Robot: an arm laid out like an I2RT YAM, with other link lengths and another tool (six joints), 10 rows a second.
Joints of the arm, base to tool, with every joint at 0 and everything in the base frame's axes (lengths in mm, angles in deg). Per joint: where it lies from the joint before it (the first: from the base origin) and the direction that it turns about. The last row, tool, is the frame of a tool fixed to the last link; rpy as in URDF.
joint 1: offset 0 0 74.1 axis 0 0 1
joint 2: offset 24.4 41.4 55.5 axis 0 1 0
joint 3: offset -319.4 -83.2 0 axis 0 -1 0
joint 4: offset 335.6 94.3 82.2 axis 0 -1 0
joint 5: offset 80.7 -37 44.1 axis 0 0 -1
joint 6: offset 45.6 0 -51.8 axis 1 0 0
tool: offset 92 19 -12 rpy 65.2 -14.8 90
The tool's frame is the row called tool.
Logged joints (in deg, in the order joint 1, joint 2, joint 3, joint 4, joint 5, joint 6), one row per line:
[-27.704, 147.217, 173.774, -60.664, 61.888, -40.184]
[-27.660, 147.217, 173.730, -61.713, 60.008, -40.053]
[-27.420, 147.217, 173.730, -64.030, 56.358, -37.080]
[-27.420, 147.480, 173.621, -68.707, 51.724, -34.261]
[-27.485, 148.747, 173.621, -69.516, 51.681, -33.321]
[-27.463, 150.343, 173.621, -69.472, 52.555, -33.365]
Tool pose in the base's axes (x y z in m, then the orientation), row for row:
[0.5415, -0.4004, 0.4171, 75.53, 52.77, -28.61]
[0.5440, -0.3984, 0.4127, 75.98, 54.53, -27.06]
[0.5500, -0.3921, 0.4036, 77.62, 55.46, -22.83]
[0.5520, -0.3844, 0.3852, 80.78, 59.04, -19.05]
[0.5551, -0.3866, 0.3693, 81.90, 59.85, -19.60]
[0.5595, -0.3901, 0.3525, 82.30, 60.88, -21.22]
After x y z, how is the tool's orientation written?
As a rotation vector, in degrees.
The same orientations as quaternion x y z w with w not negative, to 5 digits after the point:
[0.58397, 0.40800, -0.22120, 0.66603]
[0.58611, 0.42065, -0.20874, 0.66027]
[0.59762, 0.42700, -0.17577, 0.65546]
[0.61572, 0.45001, -0.14520, 0.63032]
[0.62175, 0.45435, -0.14879, 0.62037]
[0.62263, 0.46058, -0.16054, 0.61190]

